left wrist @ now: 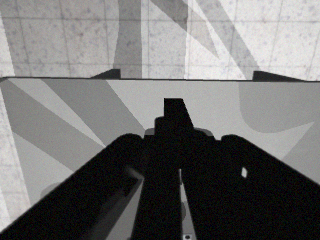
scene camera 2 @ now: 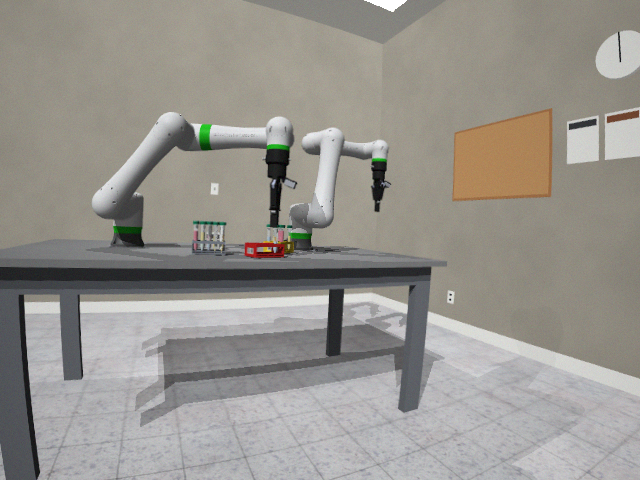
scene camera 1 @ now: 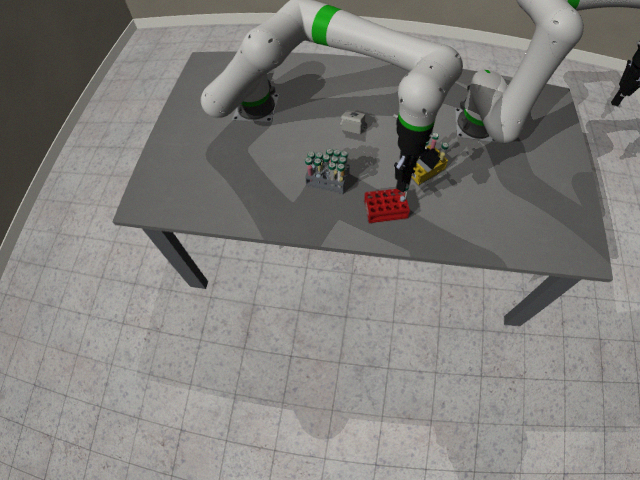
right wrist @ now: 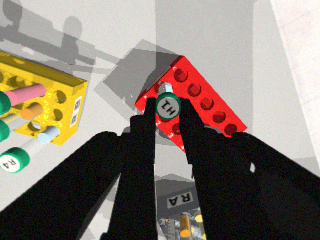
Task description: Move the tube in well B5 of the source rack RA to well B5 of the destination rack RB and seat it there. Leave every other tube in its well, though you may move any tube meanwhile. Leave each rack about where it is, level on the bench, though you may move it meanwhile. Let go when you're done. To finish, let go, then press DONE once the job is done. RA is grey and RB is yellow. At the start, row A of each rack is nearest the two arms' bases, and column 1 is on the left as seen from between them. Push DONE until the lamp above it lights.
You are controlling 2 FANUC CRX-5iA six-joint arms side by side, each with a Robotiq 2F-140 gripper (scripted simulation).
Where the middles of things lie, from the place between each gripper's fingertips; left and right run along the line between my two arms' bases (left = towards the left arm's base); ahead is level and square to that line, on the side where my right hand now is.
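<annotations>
The red rack (scene camera 1: 386,211) is 120 mm below my right hand (scene camera 1: 402,186), 40 mm to the right of it and 20 mm ahead of it. And the green-capped tube marked h1 (right wrist: 168,106) is 80 mm below my right hand and 10 mm to the left of it.
Counted from my left hand, the red rack is 84 cm to the right, 42 cm ahead and 24 cm below. The green-capped tube marked h1 is 79 cm to the right of my left hand, 41 cm ahead of it and 20 cm below it. Going by its middle, the red rack is nearer to my right hand than to my left hand.
</annotations>
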